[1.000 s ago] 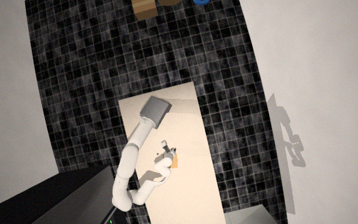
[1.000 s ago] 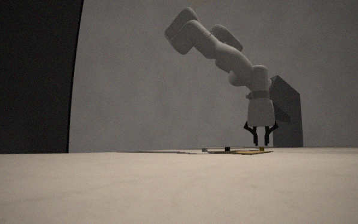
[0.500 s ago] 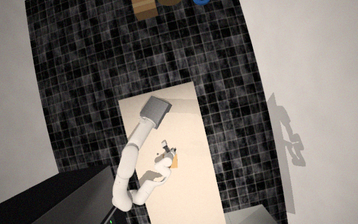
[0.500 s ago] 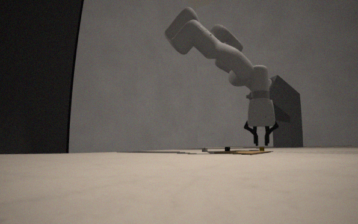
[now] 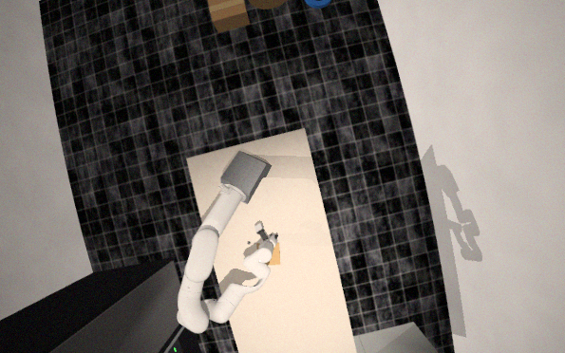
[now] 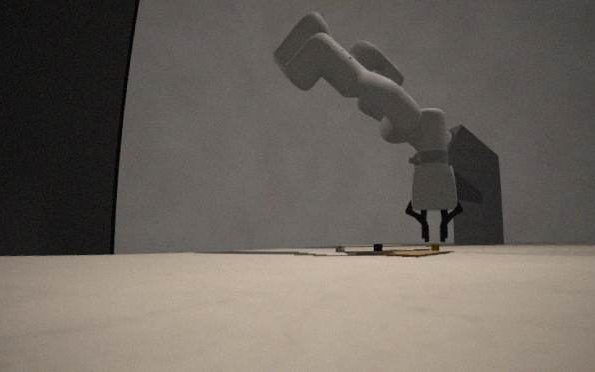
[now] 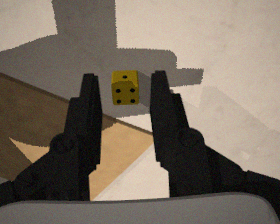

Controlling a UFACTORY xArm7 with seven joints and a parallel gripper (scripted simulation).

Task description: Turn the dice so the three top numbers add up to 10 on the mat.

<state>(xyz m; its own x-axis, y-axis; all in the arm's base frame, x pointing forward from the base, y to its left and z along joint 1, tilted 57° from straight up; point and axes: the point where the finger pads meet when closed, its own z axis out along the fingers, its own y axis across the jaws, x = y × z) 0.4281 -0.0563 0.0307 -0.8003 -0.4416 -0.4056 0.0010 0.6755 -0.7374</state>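
Right now my hand is 30 mm above the yellow die and 10 mm short of it. From my hand the other things lie so: pale die (210 mm to the right, 30 mm below, 30 mm ahead); tan mat (80 mm ahead, 70 mm to the right, 40 mm below); black die (130 mm to the right, 40 mm behind, 30 mm below).
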